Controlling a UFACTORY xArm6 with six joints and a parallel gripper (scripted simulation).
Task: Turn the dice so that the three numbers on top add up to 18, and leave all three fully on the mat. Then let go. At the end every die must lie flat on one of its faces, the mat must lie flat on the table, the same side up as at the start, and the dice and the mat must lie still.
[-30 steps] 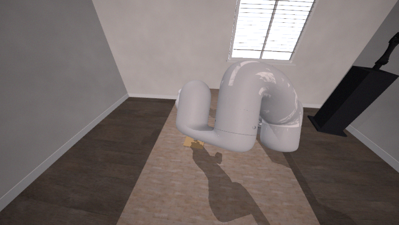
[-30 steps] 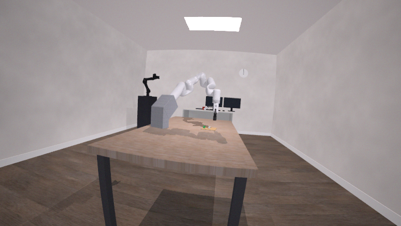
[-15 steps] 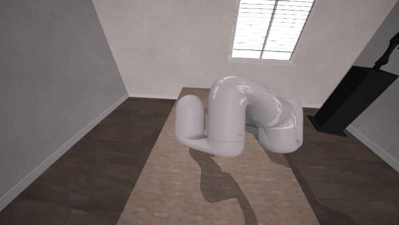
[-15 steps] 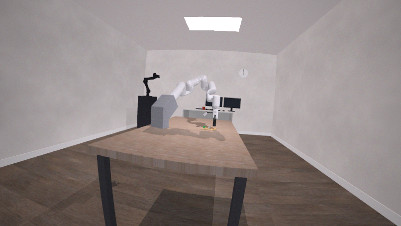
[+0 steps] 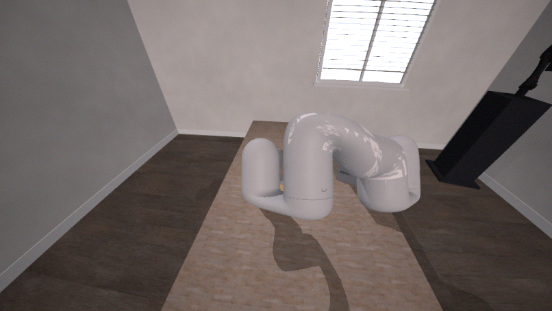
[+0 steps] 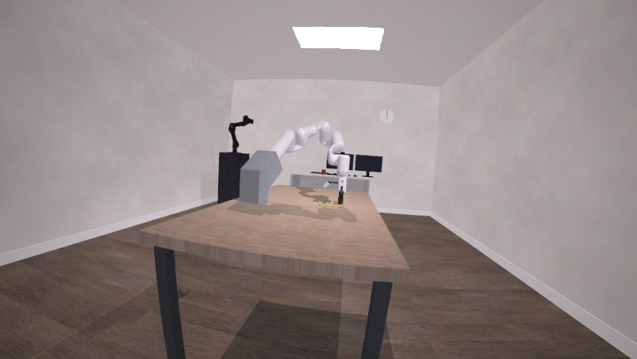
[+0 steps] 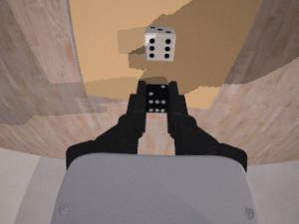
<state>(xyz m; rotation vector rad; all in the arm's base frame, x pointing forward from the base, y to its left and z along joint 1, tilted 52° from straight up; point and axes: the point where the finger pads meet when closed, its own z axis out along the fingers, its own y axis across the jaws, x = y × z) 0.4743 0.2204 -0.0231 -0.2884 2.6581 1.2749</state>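
My gripper is now 10 mm above the black die. Also, from my hand: mat (50 mm behind, 30 mm below, 10 mm to the right); then white die (50 mm behind, 20 mm below, 10 mm to the right); then green die (100 mm behind, 20 mm to the right, 20 mm below).
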